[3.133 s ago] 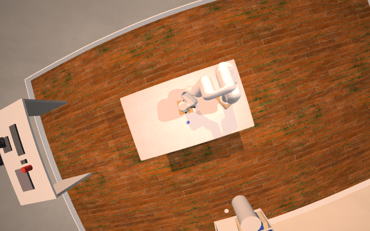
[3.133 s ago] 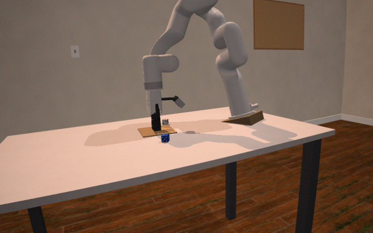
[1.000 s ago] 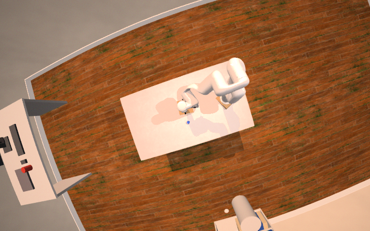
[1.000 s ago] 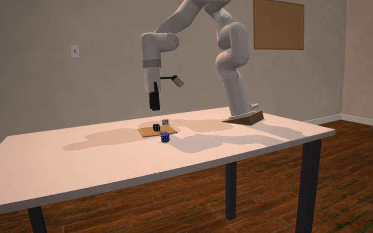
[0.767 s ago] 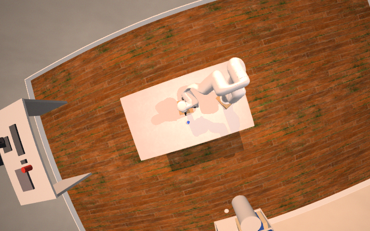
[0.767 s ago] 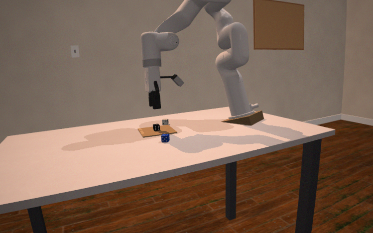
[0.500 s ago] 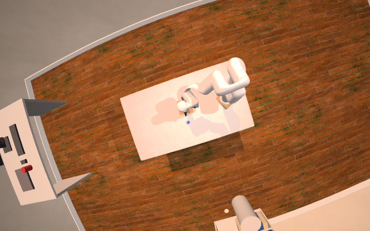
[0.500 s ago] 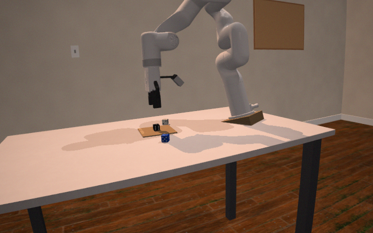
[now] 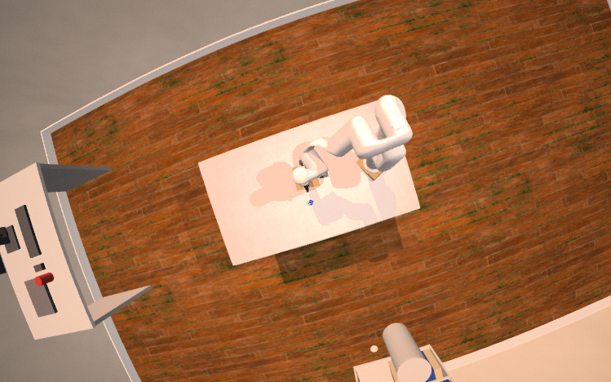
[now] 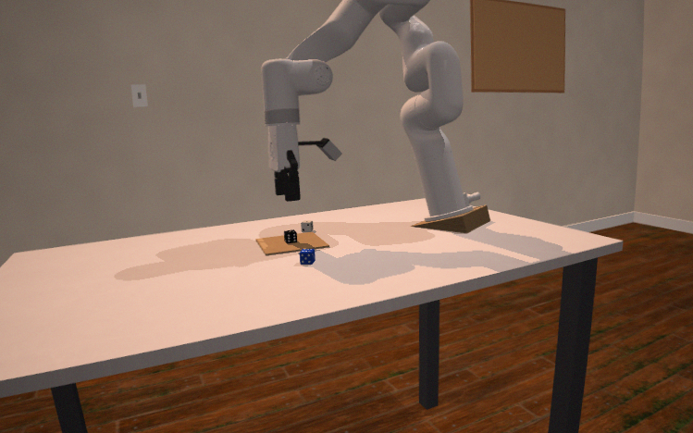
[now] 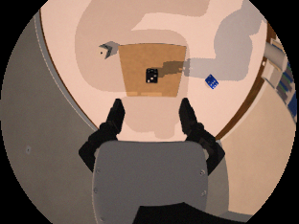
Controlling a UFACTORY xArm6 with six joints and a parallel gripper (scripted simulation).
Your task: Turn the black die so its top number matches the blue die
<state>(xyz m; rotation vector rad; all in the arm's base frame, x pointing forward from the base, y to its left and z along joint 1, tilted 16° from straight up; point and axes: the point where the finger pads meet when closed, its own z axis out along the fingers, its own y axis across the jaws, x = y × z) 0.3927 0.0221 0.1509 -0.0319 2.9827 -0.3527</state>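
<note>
The black die is 10 cm below my hand. From my hand the other things lie so: blue die 16 cm to the left, 10 cm below, 1 cm ahead; mat 11 cm below; white die 10 cm to the right, 10 cm below, 7 cm behind.
</note>
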